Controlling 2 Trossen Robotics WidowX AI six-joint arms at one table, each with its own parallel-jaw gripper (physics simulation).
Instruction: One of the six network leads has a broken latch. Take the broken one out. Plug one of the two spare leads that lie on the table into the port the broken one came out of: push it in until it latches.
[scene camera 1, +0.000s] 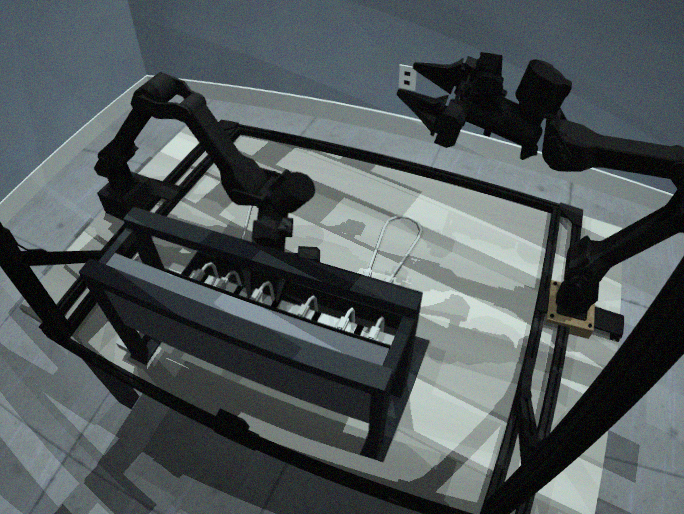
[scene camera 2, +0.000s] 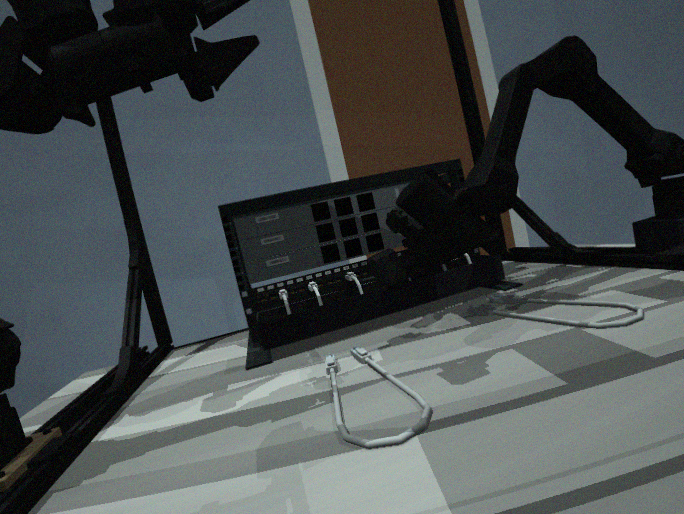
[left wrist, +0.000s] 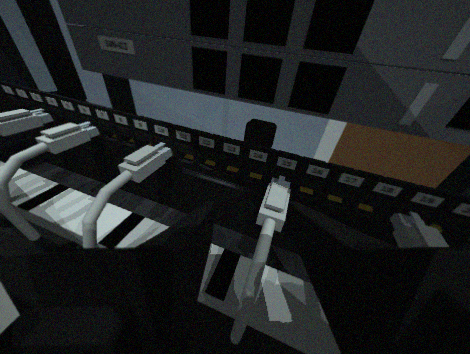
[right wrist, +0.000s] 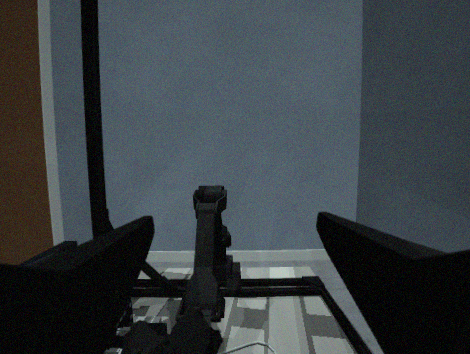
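Seen in the pictures: left gripper, fingertip midpoint: (scene camera 1: 263, 302) (left wrist: 250, 207); right gripper, fingertip midpoint: (scene camera 1: 405, 77) (scene camera 2: 259, 15) (right wrist: 236, 222); left arm's base at its link origin: (scene camera 1: 122, 185) (scene camera 2: 678, 215) (right wrist: 218, 260); right arm's base at its link origin: (scene camera 1: 572, 304).
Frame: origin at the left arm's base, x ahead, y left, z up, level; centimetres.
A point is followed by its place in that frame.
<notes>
The dark rack (scene camera 1: 238, 326) {x 60.2, y -27.9, z 19.5 cm} (scene camera 2: 284, 240) {x 68.9, y -22.0, z 11.2 cm} stands on the table, with several white leads (scene camera 1: 263, 293) {x 50.5, y -12.1, z 2.1 cm} plugged into its port row. In scene camera 2 three of them (scene camera 2: 314, 292) {x 65.7, y -8.0, z 1.5 cm} show; the rest are hidden behind my left gripper (scene camera 1: 275, 240) (scene camera 2: 444, 255) (left wrist: 258, 253) {x 51.2, y -13.1, z 1.1 cm}. It is half open, low at the port row. Its fingers stand on either side of a plugged white lead (left wrist: 273, 204) {x 49.9, y -12.3, z 2.8 cm} near port 14, without closing on it. The spare leads (scene camera 1: 396, 245) (scene camera 2: 386, 439) {x 64.1, y 24.4, z -6.1 cm} lie in a U shape on the table before the rack. My right gripper (scene camera 1: 408, 79) {x 65.5, y 11.0, z 35.6 cm} (scene camera 2: 238, 20) {x 65.5, y 11.0, z 35.6 cm} (right wrist: 236, 222) {x 65.5, y 11.0, z 35.6 cm} is wide open and empty, high in the air.
A black frame (scene camera 1: 442, 173) {x 65.4, y 40.4, z -4.7 cm} runs round the table, with an upright post (scene camera 2: 121, 204) {x 100.5, y -27.7, z 26.3 cm} at one corner. A tan block (scene camera 1: 569, 321) {x 102.8, y 10.4, z -3.8 cm} sits at the right edge. Thin grey cables (scene camera 2: 544, 318) {x 38.7, y 10.5, z -6.2 cm} lie on the table beside the rack. Another plugged lead (left wrist: 139, 161) {x 58.2, y -11.7, z 2.7 cm} sits left of the gripper.
</notes>
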